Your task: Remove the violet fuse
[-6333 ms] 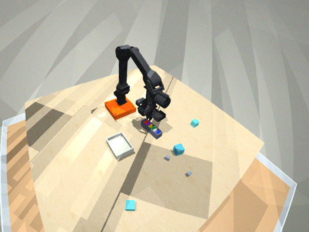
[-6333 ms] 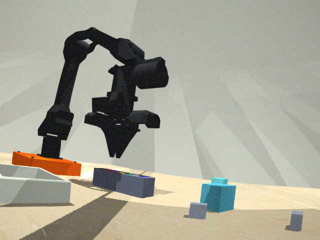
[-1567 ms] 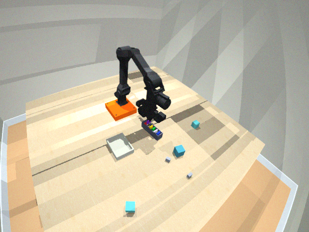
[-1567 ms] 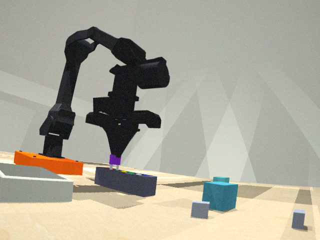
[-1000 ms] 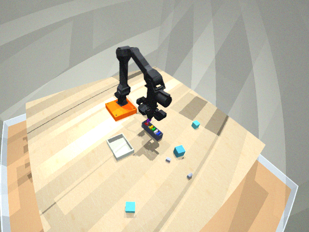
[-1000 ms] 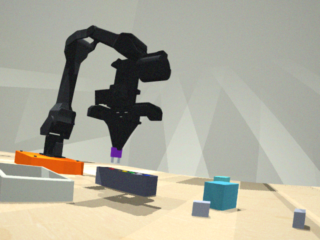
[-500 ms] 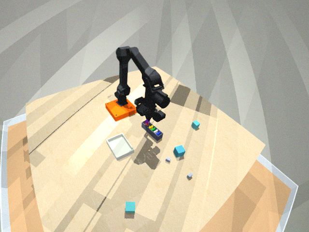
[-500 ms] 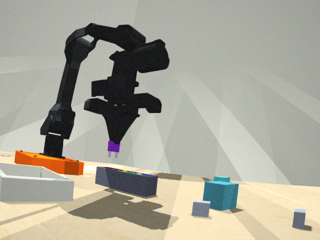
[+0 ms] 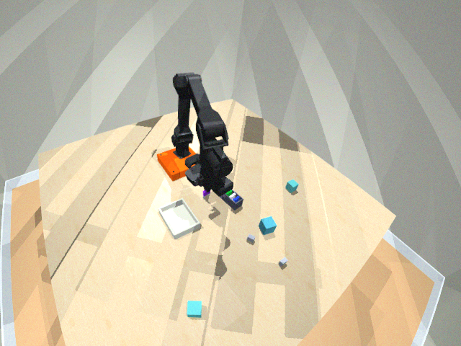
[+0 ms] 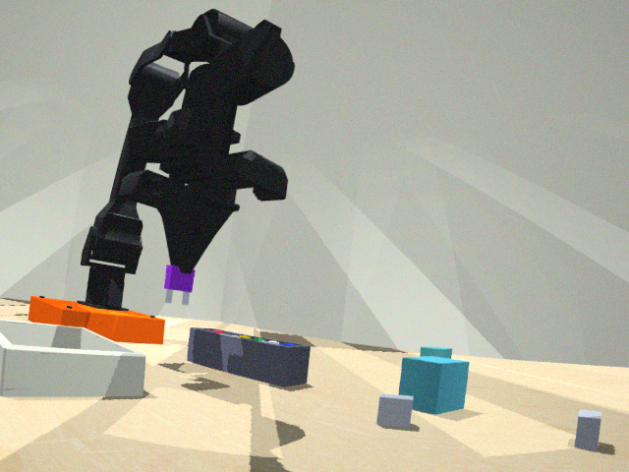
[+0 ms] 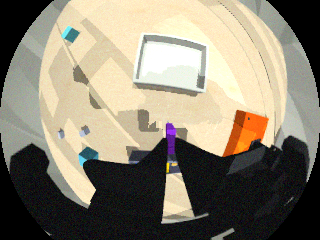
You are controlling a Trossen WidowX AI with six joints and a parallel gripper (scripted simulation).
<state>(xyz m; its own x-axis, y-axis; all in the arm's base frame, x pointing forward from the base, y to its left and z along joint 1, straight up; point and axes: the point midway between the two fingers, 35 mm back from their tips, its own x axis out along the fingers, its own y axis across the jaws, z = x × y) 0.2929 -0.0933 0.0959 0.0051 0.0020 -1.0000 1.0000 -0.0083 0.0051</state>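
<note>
Now: the white tray 20 mm behind my gripper tip, 110 mm to the right of it and 90 mm below it. From my gripper tip the other things lie so: violet fuse: 10 mm below.
</note>
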